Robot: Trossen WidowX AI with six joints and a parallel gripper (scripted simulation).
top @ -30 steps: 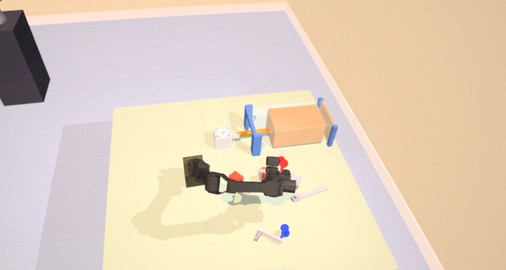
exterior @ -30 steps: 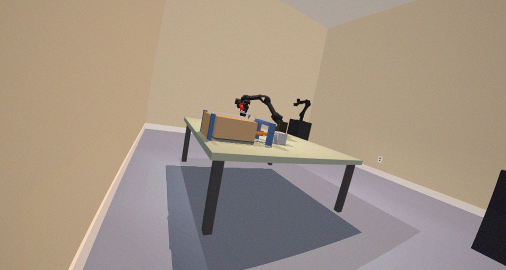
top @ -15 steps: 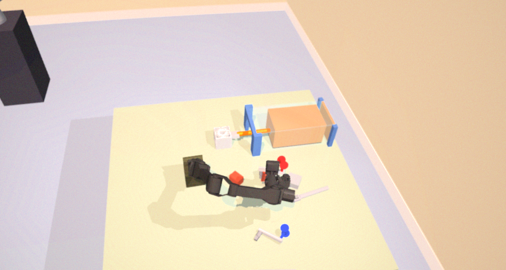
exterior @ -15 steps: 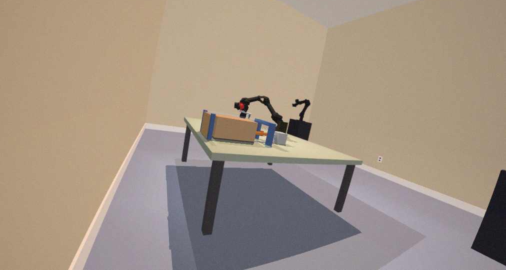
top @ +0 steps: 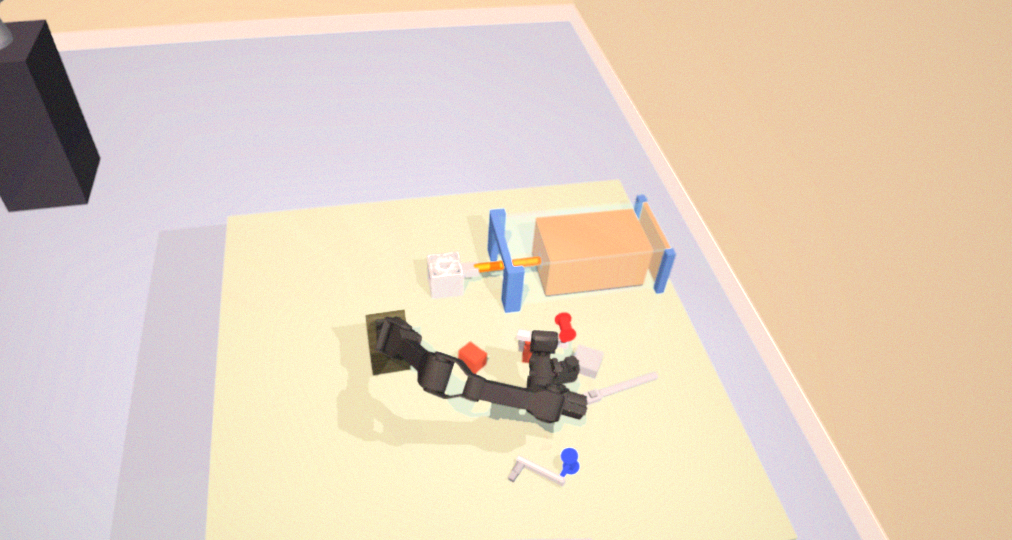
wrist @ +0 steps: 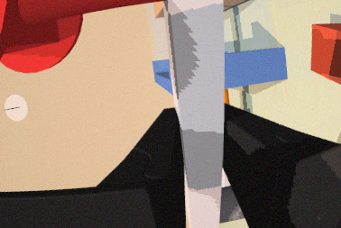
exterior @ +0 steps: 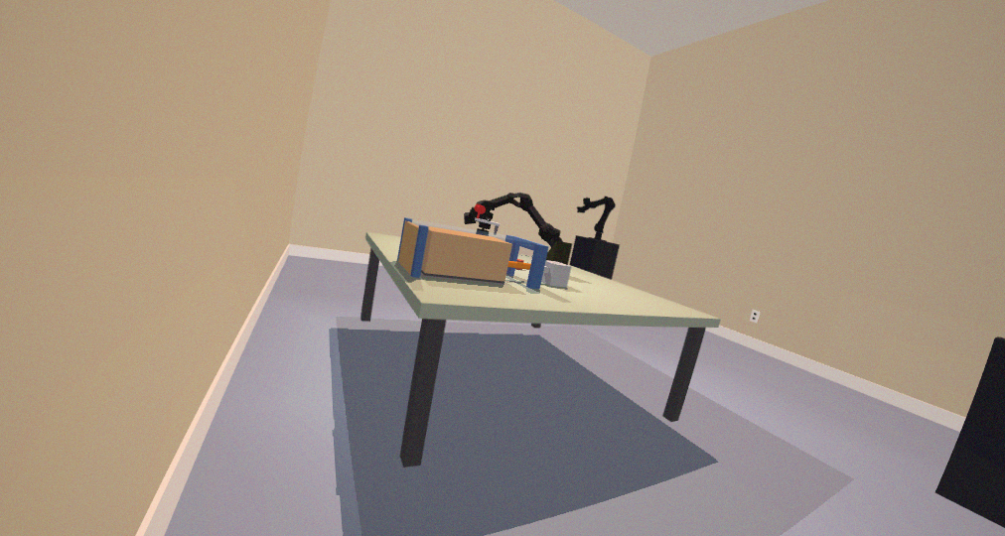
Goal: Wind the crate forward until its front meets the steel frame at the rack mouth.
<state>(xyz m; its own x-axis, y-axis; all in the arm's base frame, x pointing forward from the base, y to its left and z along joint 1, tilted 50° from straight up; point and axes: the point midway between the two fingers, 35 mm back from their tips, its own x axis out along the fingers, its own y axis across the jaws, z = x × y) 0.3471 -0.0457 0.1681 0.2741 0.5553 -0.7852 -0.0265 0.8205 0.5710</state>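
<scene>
My gripper tip is 40 mm short of the red spool grip, 30 mm to the left of it and 40 mm below it. The rest, counted from my gripper tip: grey block 150 mm ahead, 30 mm to the left, 180 mm below; red-knobbed handle 10 mm ahead, 10 mm to the right, 10 mm above; blue knob 10 mm ahead, 260 mm to the right, 160 mm below.
</scene>
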